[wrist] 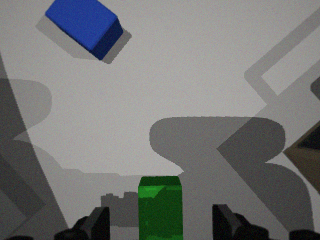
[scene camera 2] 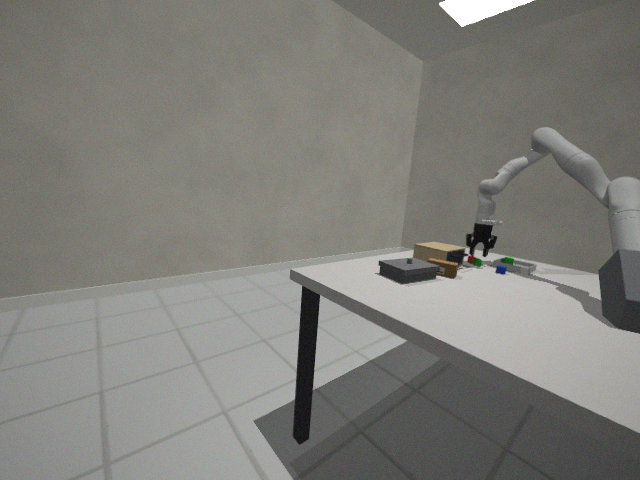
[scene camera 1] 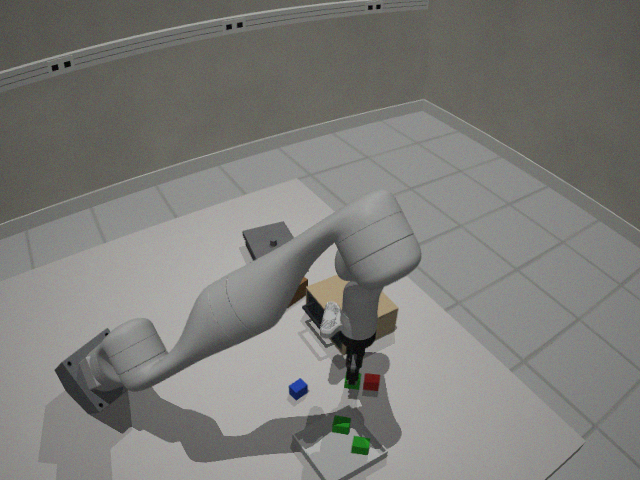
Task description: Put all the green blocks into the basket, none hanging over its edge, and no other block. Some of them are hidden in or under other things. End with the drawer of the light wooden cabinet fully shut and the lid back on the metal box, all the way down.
Labels:
knobbed lid: scene camera 2; scene camera 1; not seen in the wrist view (out of frame)
same spot on knobbed lid: [scene camera 2: 405, 266] = [scene camera 1: 258, 236]

